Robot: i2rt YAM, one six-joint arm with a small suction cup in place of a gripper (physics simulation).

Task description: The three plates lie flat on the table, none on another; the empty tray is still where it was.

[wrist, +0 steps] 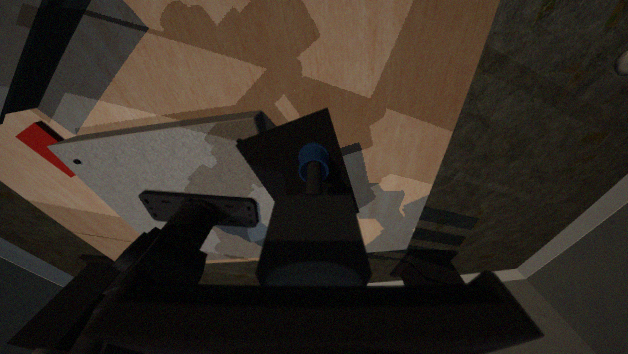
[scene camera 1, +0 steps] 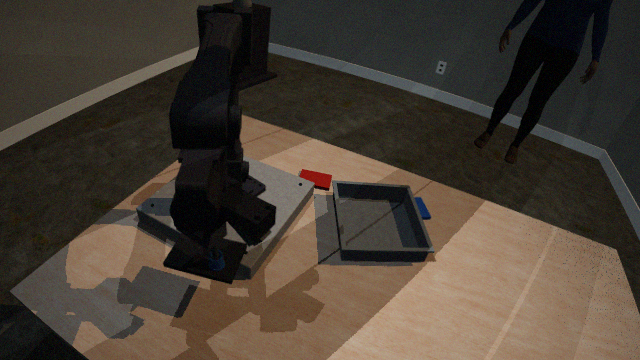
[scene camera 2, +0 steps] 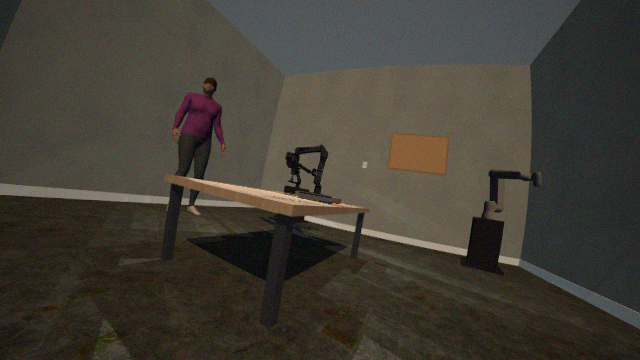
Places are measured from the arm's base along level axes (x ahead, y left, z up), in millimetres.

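Where they show: hand, its tool point: point(wrist: 314, 151) point(scene camera 1: 217, 268) point(scene camera 2: 291, 182); arm's base, origin of its link: point(wrist: 203, 208).
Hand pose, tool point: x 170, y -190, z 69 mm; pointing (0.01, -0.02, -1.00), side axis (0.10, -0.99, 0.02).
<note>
Things, the pixels of their top centre, and the offset from my tool point.
- thin black plate, centre of its top: point(wrist: 306, 185) point(scene camera 1: 205, 252) dz +12, dx -35, dy +5 mm
- grey tray, centre of its top: point(scene camera 1: 380, 213) point(scene camera 2: 315, 193) dz -62, dx +137, dy +412 mm
- red block, centre of its top: point(scene camera 1: 315, 178) point(wrist: 54, 152) dz -103, dx -94, dy +455 mm
- blue block, centre of its top: point(scene camera 1: 417, 206) dz -102, dx +196, dy +559 mm
My suction cup point(scene camera 1: 216, 261) point(scene camera 2: 291, 180) point(wrist: 313, 162) is blue and sits on top of a thin black plate point(scene camera 1: 187, 261) point(scene camera 2: 295, 190) point(wrist: 280, 135). The plate hangs nearly level above the table, beside the near edge of the grey base slab, with its shadow apart from it. The grey tray point(scene camera 1: 385, 256) stands upright and empty on the table, to the right of the slab in scene view 1. Its dark wall point(wrist: 42, 55) shows at the wrist view's upper left. I cannot make out the other two plates.
The arm stands on the grey slab point(scene camera 1: 285, 182) point(wrist: 145, 160). A red block point(scene camera 1: 316, 179) point(wrist: 42, 145) lies between the slab and the tray's far corner. A blue block point(scene camera 1: 422, 208) lies against the tray's right side. Shadows cross the table. People stand beyond it.
</note>
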